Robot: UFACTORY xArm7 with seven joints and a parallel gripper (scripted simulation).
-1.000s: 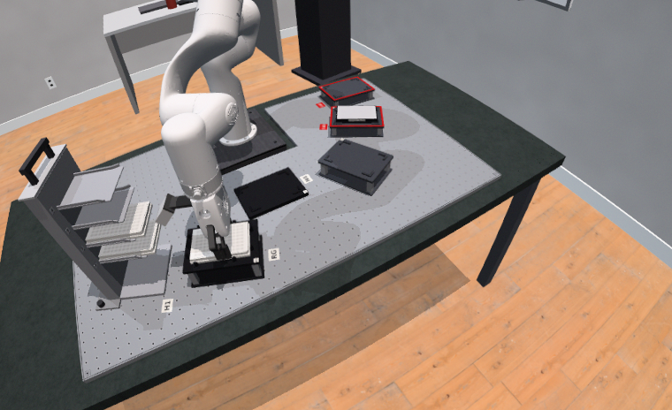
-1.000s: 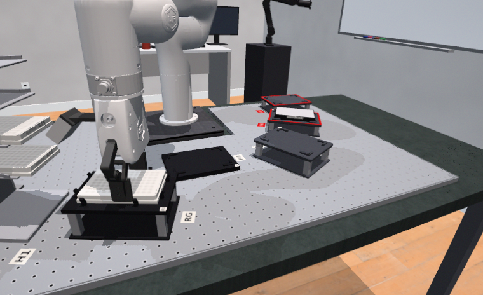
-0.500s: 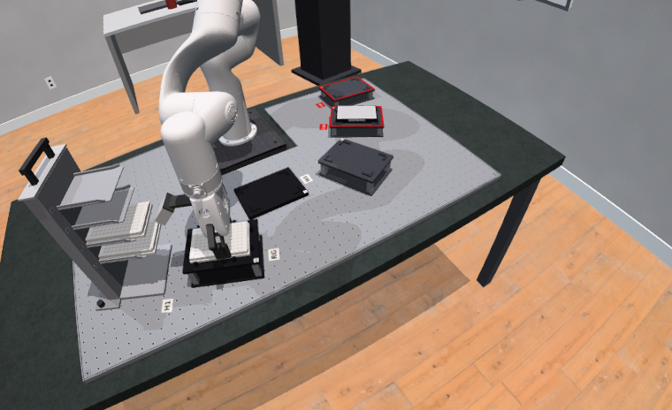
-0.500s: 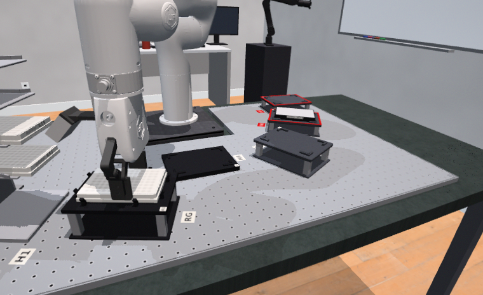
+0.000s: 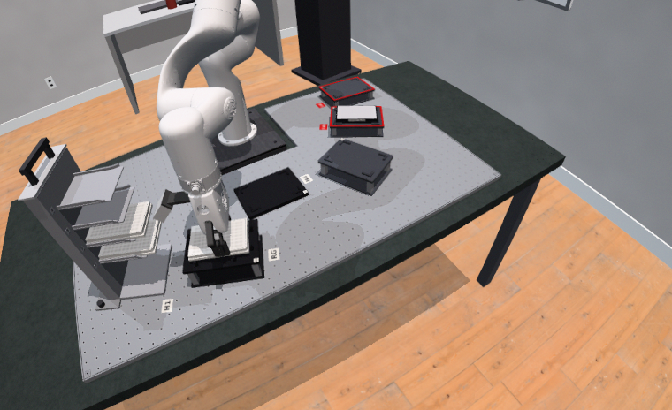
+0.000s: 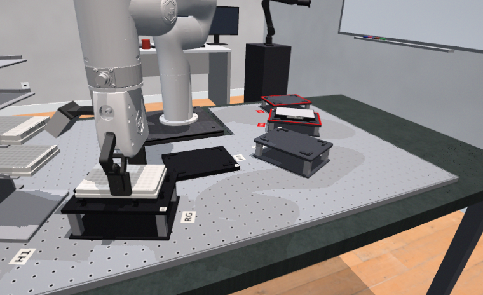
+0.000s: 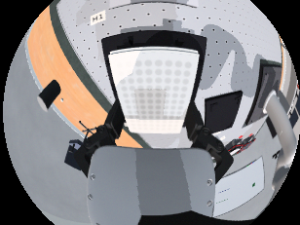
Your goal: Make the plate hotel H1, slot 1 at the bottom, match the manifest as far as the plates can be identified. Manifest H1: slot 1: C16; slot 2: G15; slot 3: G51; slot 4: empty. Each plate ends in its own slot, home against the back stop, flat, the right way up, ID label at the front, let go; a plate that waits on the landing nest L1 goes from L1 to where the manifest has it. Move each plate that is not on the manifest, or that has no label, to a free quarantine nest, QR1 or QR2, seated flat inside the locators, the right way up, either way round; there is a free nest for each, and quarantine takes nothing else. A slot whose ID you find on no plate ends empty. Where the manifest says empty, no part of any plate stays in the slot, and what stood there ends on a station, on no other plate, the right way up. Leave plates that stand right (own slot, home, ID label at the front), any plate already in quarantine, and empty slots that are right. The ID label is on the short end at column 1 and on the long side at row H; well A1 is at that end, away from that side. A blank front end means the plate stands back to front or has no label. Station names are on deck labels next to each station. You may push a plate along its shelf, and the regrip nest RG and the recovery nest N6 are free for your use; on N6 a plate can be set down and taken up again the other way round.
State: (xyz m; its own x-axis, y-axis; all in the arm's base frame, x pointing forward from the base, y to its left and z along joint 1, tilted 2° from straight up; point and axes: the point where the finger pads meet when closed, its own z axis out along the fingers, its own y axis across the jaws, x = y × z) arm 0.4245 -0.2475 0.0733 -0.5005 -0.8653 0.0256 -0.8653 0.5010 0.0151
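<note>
The black regrip nest RG lies 30 mm below my hand, 10 mm to the right of it and 10 mm behind it. Also, from my hand: deck label H1 (180 mm to the right, 90 mm below, 10 mm ahead); flat black nest N6 (180 mm to the left, 120 mm behind, 80 mm below); RG deck label (90 mm below, 80 mm to the left, 50 mm ahead).
</note>
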